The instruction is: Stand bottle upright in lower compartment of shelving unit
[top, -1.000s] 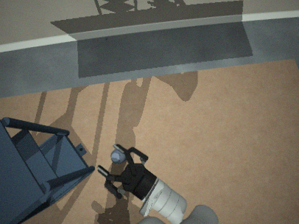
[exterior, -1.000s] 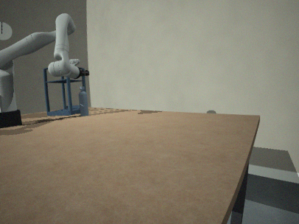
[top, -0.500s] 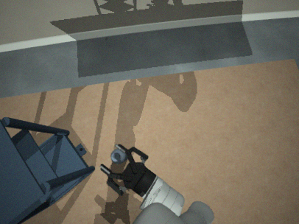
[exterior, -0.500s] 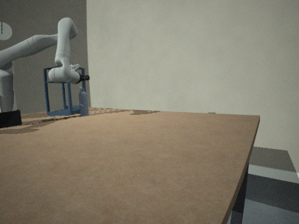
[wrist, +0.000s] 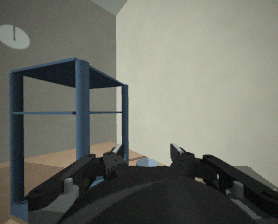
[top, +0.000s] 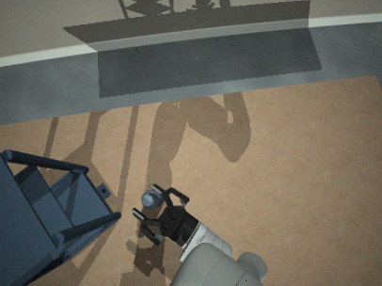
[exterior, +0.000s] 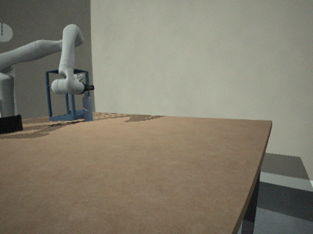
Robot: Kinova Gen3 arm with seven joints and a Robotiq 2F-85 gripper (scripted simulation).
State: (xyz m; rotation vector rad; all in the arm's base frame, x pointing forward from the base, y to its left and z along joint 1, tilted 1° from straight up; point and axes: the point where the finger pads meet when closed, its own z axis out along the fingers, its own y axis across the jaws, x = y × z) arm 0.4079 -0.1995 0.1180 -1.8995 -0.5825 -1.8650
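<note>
The pale blue bottle is 80 mm below my hand. Also, from my hand: shelving unit 290 mm to the left, 40 mm ahead, 20 mm below.
</note>
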